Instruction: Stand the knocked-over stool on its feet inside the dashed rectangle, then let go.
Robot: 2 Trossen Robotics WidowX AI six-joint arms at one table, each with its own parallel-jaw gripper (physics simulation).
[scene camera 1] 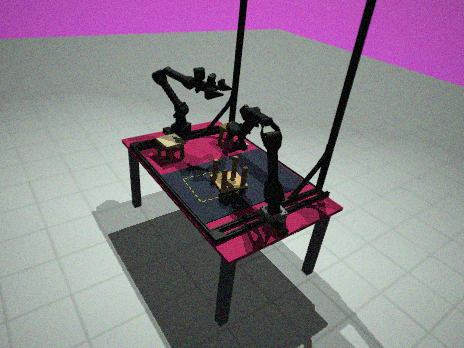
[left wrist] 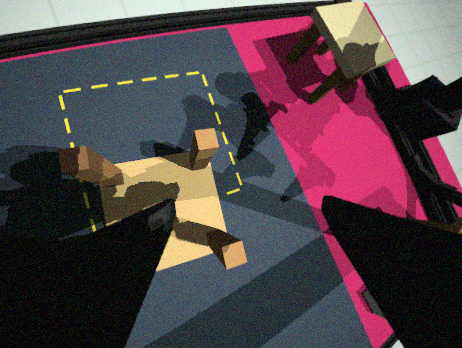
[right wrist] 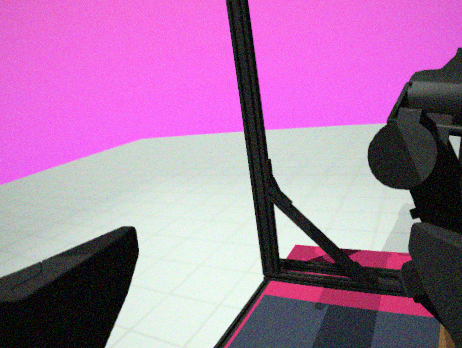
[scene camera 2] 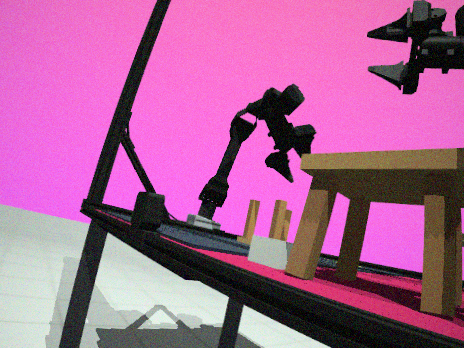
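Seen in the pictures: left gripper, fingertip midpoint: [scene camera 1: 229,145] [left wrist: 248,204] [scene camera 2: 301,176]; right gripper, fingertip midpoint: [scene camera 1: 227,91] [right wrist: 274,239] [scene camera 2: 367,52]; left arm's base, link origin: [scene camera 1: 273,209] [scene camera 2: 204,218]; right arm's base, link origin: [scene camera 1: 180,124] [left wrist: 445,101].
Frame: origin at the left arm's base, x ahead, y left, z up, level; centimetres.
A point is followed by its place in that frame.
The knocked-over stool [scene camera 1: 229,181] {y 9.1, x 32.8, z -3.2 cm} [scene camera 2: 278,220] {y 2.6, x 41.4, z 2.5 cm} [left wrist: 200,212] {y 7.4, x 39.0, z -3.2 cm} is upside down, its pale seat on the dark mat and its legs up. Its seat straddles one side of the yellow dashed rectangle [scene camera 1: 202,201] [left wrist: 149,79], part inside and part outside. My left gripper [scene camera 1: 236,142] {y 8.0, x 40.1, z 15.2 cm} [scene camera 2: 299,167] {y 8.0, x 40.1, z 15.2 cm} [left wrist: 248,204] {y 8.0, x 40.1, z 15.2 cm} is open and empty, above the table and apart from the stool; in the left wrist view one finger hides a seat corner and a leg. My right gripper [scene camera 1: 226,91] {y 0.6, x 64.0, z 36.5 cm} [scene camera 2: 369,52] {y 0.6, x 64.0, z 36.5 cm} [right wrist: 274,239] {y 0.6, x 64.0, z 36.5 cm} is open and empty, high over the table's far part.
An upright stool [scene camera 1: 170,141] {y 32.6, x 69.2, z 6.0 cm} [scene camera 2: 385,162] [left wrist: 350,35] {y 31.3, x 68.9, z 6.0 cm} stands on the pink table part. Another stool [scene camera 1: 225,132] {y -6.7, x 76.3, z 4.9 cm} stands near the far edge, partly behind my left gripper. A white block [scene camera 2: 268,251] {y -19.3, x 71.0, z -3.6 cm} sits on the table. Black frame posts [scene camera 1: 239,55] {y -20.4, x 96.5, z 48.1 cm} [right wrist: 250,130] {y -38.0, x 14.3, z 31.2 cm} rise along one edge.
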